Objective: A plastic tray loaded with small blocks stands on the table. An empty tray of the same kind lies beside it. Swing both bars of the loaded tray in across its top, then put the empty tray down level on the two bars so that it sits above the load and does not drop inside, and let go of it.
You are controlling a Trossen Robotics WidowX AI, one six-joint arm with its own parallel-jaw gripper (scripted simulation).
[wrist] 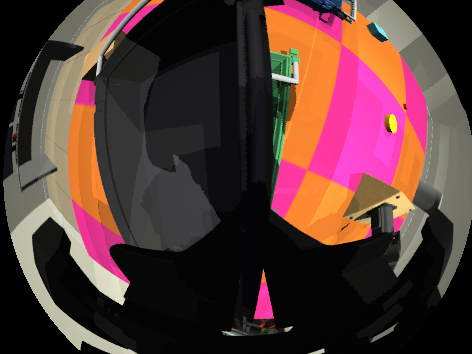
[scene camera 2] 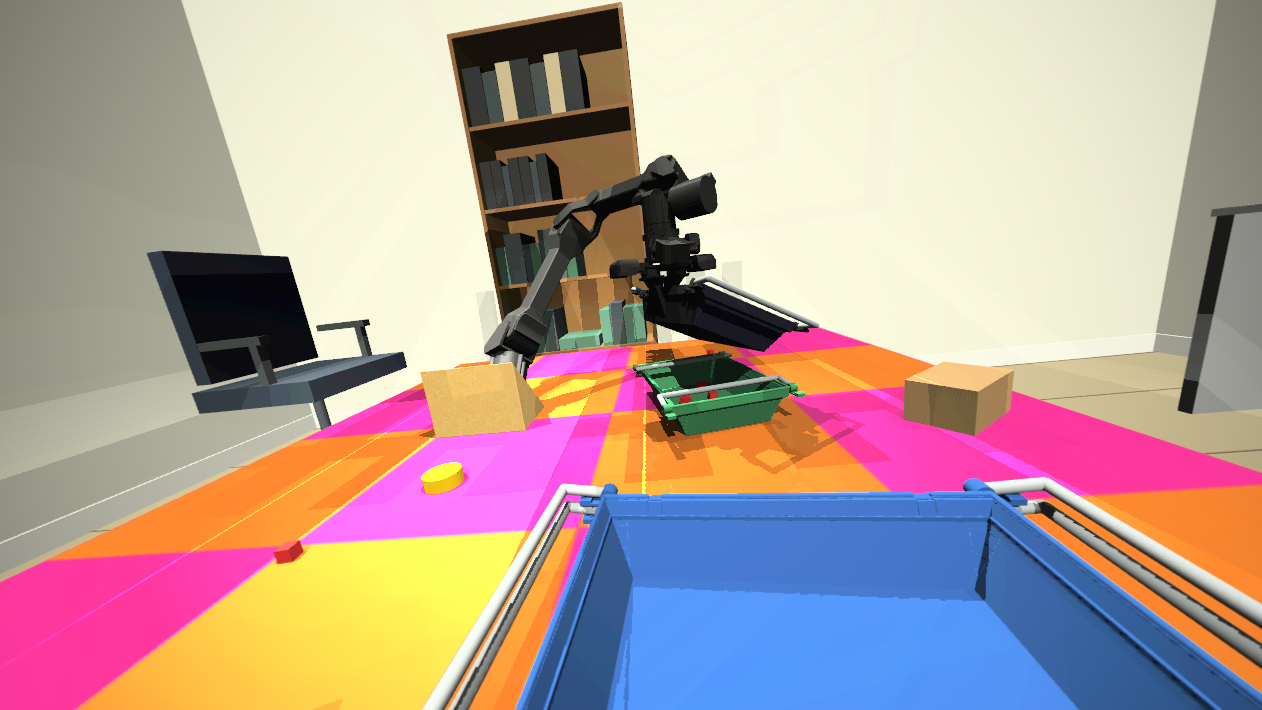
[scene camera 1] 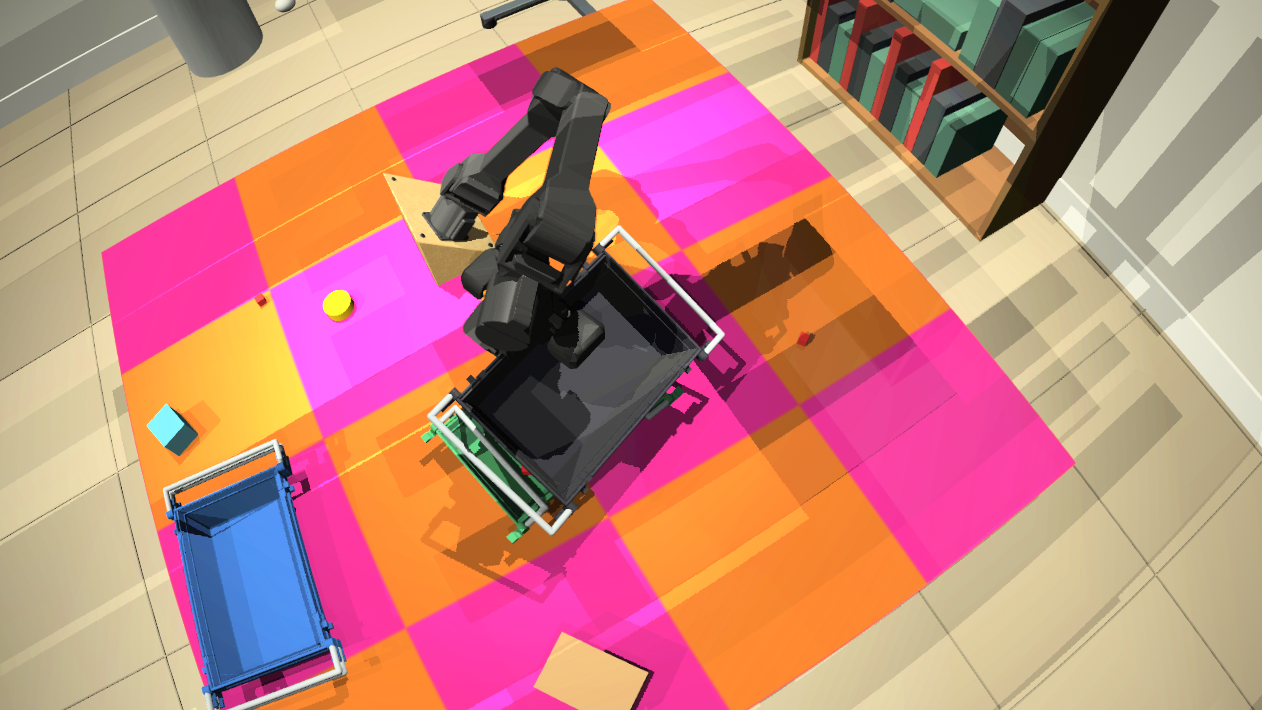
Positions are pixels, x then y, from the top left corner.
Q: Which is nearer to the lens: the black tray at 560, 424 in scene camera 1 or the cyan cube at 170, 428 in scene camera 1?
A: The black tray.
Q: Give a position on a black tray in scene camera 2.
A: At 697, 310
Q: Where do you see a cardboard box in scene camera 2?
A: At 963, 398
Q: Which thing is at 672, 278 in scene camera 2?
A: The gripper.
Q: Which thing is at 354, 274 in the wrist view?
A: The gripper.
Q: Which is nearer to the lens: the black tray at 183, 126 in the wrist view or the cardboard box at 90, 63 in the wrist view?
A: The black tray.
